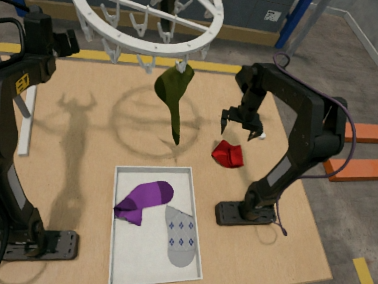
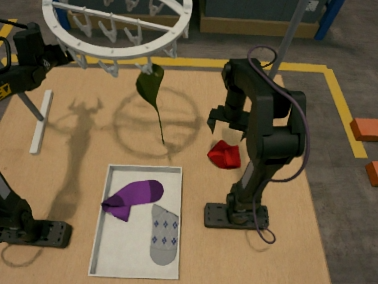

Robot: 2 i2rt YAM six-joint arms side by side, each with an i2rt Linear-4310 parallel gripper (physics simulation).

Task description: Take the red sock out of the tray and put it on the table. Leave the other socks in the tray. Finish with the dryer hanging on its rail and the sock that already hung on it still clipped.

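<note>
The red sock [image 1: 229, 154] [image 2: 225, 155] lies crumpled on the table [image 1: 295, 240] [image 2: 290, 245], to the right of the tray [image 1: 132, 257] [image 2: 117, 257]. A purple sock [image 1: 150, 194] [image 2: 137, 192] and a grey patterned sock [image 1: 180, 237] [image 2: 164, 235] lie in the tray. My right gripper [image 1: 238, 132] [image 2: 228, 132] is open and empty, just above and behind the red sock. My left gripper [image 1: 74, 42] [image 2: 65, 54] is open and empty at the upper left. The white round dryer [image 1: 155, 48] [image 2: 112, 52] hangs overhead, with an olive-green sock [image 1: 173, 90] [image 2: 150, 87] clipped on it. Its hanging point on the rail does not show.
A white stand foot [image 1: 28, 122] [image 2: 41, 122] lies on the table at the left. The right arm's base [image 1: 232, 213] [image 2: 220, 216] stands between the red sock and the front edge. The green sock dangles behind the tray. Orange bars [image 1: 360, 170] [image 2: 365, 129] lie beyond the table's right edge.
</note>
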